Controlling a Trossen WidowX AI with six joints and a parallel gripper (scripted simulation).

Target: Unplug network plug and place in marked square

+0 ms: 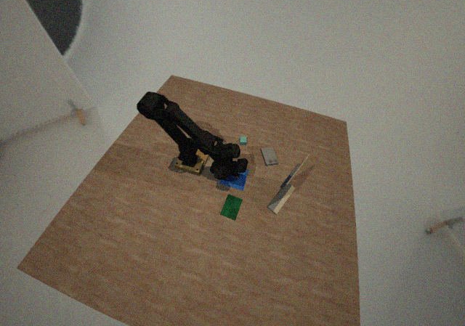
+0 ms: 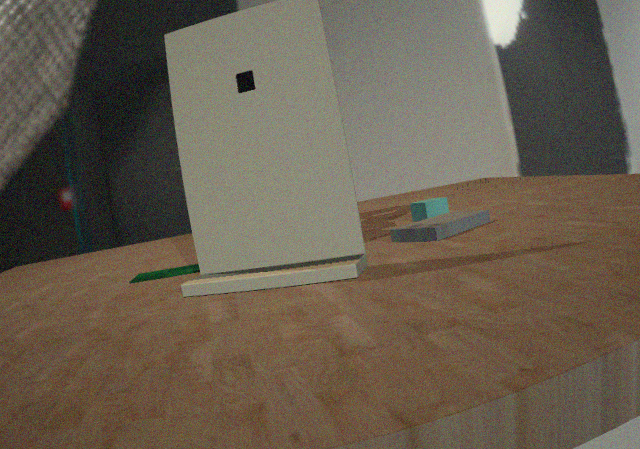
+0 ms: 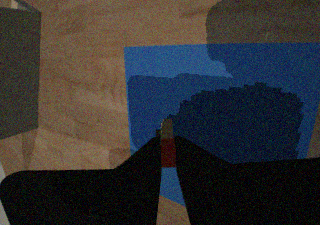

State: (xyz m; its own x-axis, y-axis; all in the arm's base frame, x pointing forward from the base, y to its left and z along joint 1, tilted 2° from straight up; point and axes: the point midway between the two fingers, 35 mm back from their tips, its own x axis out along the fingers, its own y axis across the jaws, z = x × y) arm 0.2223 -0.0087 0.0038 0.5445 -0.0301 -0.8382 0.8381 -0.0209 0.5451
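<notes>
Right now the blue square is 20 mm below my gripper tip and 10 mm behind it. The rest, counted from my gripper tip: red plug: right at my gripper tip; flat grey slab: 170 mm to the left, 150 mm ahead, 10 mm below; green patch: 150 mm to the right, 20 mm below, 10 mm ahead.
</notes>
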